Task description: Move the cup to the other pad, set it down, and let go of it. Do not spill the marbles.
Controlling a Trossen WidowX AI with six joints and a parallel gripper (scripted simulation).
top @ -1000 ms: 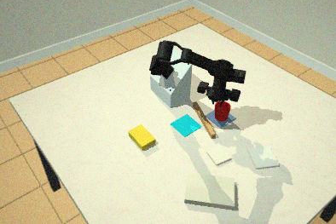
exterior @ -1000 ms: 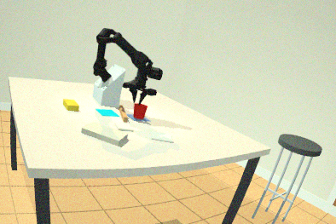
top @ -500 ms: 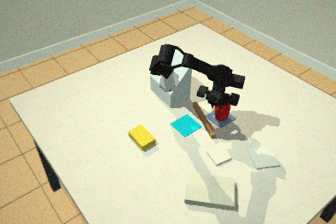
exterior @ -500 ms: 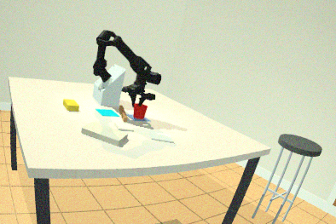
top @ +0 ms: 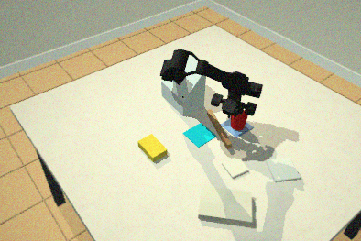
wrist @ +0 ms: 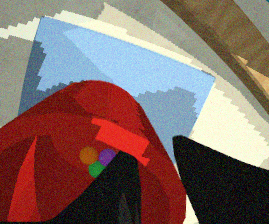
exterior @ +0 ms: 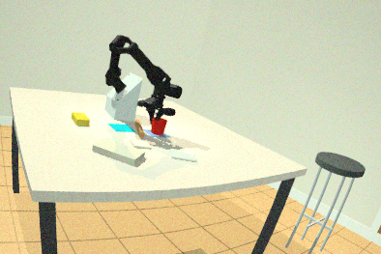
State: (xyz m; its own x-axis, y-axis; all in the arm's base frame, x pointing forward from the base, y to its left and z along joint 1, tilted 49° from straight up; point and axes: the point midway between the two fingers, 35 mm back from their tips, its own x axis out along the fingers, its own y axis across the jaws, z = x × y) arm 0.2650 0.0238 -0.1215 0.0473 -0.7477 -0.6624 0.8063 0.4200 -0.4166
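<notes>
My gripper tip is now 5 cm above the light blue pad, 2 cm to the right of it and 2 cm short of it. Also, from my gripper tip: red cup (3 cm ahead, 2 cm to the left); then teal pad (15 cm to the right, 5 cm below, 2 cm behind); then wooden stick (7 cm to the right, 3 cm below).
</notes>
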